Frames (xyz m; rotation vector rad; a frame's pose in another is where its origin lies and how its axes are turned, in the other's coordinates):
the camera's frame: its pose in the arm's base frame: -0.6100 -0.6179 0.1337 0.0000 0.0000 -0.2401
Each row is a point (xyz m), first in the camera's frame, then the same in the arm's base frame.
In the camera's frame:
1: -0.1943 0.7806 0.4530
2: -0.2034 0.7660 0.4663
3: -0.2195 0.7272 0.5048
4: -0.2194 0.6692 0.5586
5: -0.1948 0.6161 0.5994
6: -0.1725 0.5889 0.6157
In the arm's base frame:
1: -0.6131 0.1865 0.5867
2: -0.6254 0.1745 0.6000
3: -0.6503 0.1406 0.6385
4: -0.6640 0.0843 0.6923
5: -0.6527 0.0269 0.7331
6: -0.6375 -0.0049 0.7494

